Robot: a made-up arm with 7 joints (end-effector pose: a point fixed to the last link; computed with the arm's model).
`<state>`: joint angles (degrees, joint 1 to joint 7).
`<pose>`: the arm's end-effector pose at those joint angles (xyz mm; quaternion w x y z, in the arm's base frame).
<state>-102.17 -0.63 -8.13 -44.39 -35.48 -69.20 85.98</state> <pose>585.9 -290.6 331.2 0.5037 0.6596 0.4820 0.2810</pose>
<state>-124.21 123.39 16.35 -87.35 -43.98 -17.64 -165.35</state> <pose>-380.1 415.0 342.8 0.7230 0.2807 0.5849 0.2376</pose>
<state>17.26 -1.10 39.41 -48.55 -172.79 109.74 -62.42</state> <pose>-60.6 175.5 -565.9 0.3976 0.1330 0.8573 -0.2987</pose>
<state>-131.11 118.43 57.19 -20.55 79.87 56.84 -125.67</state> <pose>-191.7 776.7 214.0 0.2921 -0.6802 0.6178 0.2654</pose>
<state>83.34 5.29 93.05 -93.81 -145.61 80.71 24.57</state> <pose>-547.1 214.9 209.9 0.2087 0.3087 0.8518 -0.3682</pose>
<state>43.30 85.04 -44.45 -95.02 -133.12 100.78 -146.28</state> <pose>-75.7 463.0 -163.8 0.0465 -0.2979 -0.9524 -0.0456</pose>
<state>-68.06 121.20 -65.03 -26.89 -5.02 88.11 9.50</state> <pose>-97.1 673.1 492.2 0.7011 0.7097 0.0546 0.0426</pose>
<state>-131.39 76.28 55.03 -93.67 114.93 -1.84 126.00</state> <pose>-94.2 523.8 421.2 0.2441 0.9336 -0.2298 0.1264</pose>
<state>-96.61 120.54 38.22 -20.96 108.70 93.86 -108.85</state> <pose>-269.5 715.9 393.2 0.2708 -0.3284 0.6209 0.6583</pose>
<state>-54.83 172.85 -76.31 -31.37 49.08 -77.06 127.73</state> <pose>-518.2 245.5 618.6 0.0545 -0.1988 0.9206 0.3318</pose>
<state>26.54 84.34 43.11 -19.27 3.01 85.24 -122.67</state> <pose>-113.6 783.8 212.6 0.8355 -0.4849 0.1163 -0.2308</pose>
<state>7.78 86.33 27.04 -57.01 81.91 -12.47 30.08</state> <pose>124.7 688.9 245.4 0.0246 -0.2652 0.9637 0.0191</pose>
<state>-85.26 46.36 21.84 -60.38 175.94 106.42 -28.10</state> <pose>506.6 310.2 451.9 0.4538 0.7941 0.2938 0.2777</pose>
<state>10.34 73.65 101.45 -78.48 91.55 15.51 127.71</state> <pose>-152.7 628.8 317.5 0.5040 0.4763 0.4836 -0.5341</pose>
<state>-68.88 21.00 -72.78 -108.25 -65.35 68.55 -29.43</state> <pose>375.0 -252.1 5.4 0.2122 -0.4803 0.2588 0.8107</pose>
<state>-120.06 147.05 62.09 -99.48 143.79 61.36 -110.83</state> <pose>-594.8 223.0 5.5 0.3907 -0.7204 -0.2127 0.5321</pose>
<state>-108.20 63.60 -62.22 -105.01 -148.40 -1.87 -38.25</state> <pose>403.4 17.9 405.9 0.1242 -0.6853 -0.7158 0.0511</pose>
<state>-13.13 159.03 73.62 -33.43 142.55 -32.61 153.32</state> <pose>-191.5 104.8 858.9 0.2304 0.9192 -0.0127 -0.3191</pose>
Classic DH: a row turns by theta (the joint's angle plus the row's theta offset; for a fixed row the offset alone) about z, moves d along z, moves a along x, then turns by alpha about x. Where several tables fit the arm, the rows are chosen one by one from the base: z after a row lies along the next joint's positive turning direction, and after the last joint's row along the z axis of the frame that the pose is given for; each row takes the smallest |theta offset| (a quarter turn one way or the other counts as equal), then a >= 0, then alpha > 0; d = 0 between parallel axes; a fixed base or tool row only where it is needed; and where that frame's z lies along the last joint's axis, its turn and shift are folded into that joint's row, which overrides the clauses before.
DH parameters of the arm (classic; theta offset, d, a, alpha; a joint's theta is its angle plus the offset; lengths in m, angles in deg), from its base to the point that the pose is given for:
base (fixed): 0 0.1298 -0.0138 -70
joint 1: -90 -0.003 0.0222 -90
joint 2: 70 -0.0331 -0.0272 90
joint 3: 90 -0.464 0.0373 -90
joint 4: 0 0.0293 -0.0549 90
joint 5: 0 -0.2845 -0.0158 -90
joint 6: 0 0.019 0.0285 90
joint 7: 52.62 -0.0033 0.0056 -66.63
tool (fixed): -80.47 0.0151 0 0

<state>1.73 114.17 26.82 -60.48 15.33 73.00 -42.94</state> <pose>181.4 525.2 610.0 0.7442 0.4122 -0.1034 -0.5154</pose>
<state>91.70 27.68 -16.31 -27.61 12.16 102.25 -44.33</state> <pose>-762.2 166.6 117.8 0.5223 -0.4593 0.5919 0.4073</pose>
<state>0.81 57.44 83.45 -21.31 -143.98 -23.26 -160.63</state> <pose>-55.6 663.9 -160.8 0.2402 0.4827 -0.7353 0.4106</pose>
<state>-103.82 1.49 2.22 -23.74 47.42 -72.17 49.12</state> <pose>660.2 -238.3 261.3 0.5576 0.3112 0.6805 -0.3595</pose>
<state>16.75 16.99 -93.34 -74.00 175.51 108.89 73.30</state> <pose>-208.1 -126.0 -459.6 0.4144 -0.2167 0.7860 0.4045</pose>
